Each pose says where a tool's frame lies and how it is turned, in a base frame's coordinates. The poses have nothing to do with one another.
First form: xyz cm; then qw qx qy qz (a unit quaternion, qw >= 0).
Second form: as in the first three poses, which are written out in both.
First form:
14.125 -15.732 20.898 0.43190 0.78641 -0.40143 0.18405
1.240 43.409 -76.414 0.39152 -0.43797 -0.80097 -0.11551
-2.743 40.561 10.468 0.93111 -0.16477 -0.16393 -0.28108
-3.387 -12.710 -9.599 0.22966 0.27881 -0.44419 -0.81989
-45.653 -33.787 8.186 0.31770 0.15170 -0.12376 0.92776
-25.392 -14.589 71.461 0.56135 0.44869 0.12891 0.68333
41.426 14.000 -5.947 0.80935 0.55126 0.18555 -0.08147
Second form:
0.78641 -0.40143 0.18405 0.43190 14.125 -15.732 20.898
-0.43797 -0.80097 -0.11551 0.39152 1.240 43.409 -76.414
-0.16477 -0.16393 -0.28108 0.93111 -2.743 40.561 10.468
0.27881 -0.44419 -0.81989 0.22966 -3.387 -12.710 -9.599
0.15170 -0.12376 0.92776 0.31770 -45.653 -33.787 8.186
0.44869 0.12891 0.68333 0.56135 -25.392 -14.589 71.461
0.55126 0.18555 -0.08147 0.80935 41.426 14.000 -5.947

